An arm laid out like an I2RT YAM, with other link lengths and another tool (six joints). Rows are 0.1 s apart.
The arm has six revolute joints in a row. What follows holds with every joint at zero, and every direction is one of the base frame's. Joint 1 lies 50.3 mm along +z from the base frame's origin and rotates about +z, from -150 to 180 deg. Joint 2 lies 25.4 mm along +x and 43.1 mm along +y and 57.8 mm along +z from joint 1 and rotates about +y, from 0 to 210 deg. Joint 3 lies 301 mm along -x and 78.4 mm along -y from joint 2 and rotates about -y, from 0 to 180 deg. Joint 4 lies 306.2 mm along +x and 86 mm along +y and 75 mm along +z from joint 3 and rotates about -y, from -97 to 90 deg. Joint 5 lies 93.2 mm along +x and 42.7 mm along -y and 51 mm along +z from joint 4 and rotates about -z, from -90 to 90 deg. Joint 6 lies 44.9 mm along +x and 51 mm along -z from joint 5 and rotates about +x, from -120 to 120 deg. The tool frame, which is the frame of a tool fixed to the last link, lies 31 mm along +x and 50 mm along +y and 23 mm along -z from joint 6; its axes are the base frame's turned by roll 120.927, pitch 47.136 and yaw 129.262 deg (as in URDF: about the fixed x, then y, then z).
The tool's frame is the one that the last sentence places.
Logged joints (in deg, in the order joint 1, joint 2, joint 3, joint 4, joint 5, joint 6), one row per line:
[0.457, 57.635, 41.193, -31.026, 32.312, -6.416]
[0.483, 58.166, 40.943, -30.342, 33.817, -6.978]
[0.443, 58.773, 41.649, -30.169, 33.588, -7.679]
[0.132, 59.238, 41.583, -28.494, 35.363, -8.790]
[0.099, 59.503, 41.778, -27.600, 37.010, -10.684]
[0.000, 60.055, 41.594, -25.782, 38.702, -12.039]
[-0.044, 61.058, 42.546, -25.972, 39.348, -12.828]
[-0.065, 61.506, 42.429, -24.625, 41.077, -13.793]
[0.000, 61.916, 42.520, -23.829, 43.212, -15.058]
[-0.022, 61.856, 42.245, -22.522, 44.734, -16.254]
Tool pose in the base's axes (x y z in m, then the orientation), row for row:
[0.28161, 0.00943, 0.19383, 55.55, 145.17, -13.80]
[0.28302, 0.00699, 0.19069, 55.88, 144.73, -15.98]
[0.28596, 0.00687, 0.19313, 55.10, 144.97, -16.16]
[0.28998, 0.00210, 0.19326, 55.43, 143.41, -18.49]
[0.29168, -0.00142, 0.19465, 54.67, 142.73, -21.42]
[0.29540, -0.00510, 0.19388, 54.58, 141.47, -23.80]
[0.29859, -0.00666, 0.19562, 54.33, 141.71, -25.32]
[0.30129, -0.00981, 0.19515, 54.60, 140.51, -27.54]
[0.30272, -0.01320, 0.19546, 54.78, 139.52, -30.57]
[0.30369, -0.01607, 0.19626, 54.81, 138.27, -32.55]
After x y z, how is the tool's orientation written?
As a rotation vector, in degrees.
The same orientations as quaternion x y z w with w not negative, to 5 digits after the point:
[0.34823, 0.91005, -0.08651, 0.20751]
[0.35044, 0.90763, -0.10021, 0.20822]
[0.34560, 0.90929, -0.10136, 0.20853]
[0.34936, 0.90388, -0.11654, 0.21765]
[0.34538, 0.90171, -0.13532, 0.22210]
[0.34612, 0.89713, -0.15093, 0.22929]
[0.34396, 0.89715, -0.16030, 0.22610]
[0.34663, 0.89204, -0.17484, 0.23140]
[0.34819, 0.88680, -0.19431, 0.23366]
[0.34948, 0.88165, -0.20755, 0.23974]

